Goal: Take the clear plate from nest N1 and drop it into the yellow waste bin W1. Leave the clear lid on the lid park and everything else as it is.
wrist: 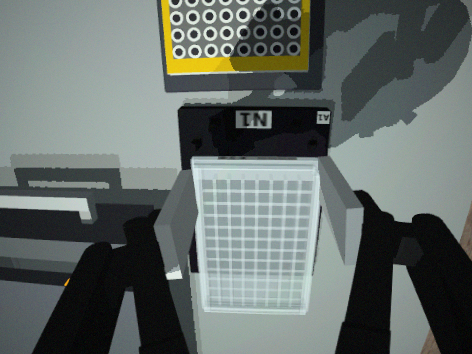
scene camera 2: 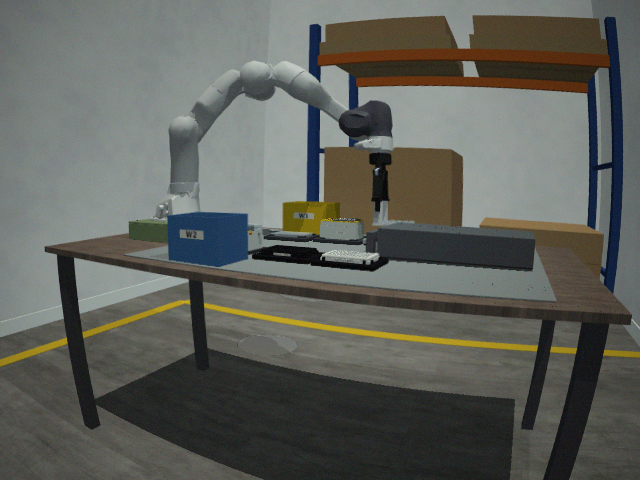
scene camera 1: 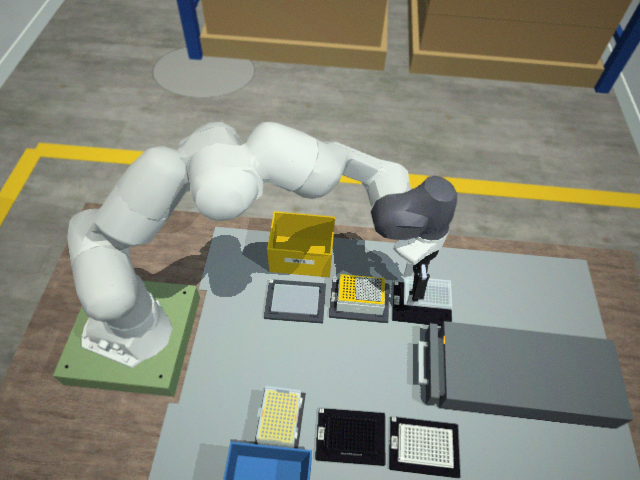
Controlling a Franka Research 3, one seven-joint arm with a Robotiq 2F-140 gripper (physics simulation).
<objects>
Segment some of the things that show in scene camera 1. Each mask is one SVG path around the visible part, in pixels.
The gripper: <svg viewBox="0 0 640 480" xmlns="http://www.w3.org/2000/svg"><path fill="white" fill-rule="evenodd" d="M439 250L427 255L416 265L407 262L404 278L414 277L413 288L409 291L407 305L418 305L419 301L424 299L427 283L430 278L430 274L427 274L430 260L437 256Z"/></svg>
A yellow-topped tip box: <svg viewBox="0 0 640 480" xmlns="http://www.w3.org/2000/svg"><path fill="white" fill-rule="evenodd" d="M339 276L336 311L383 314L385 306L385 278L344 274Z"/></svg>
</objects>
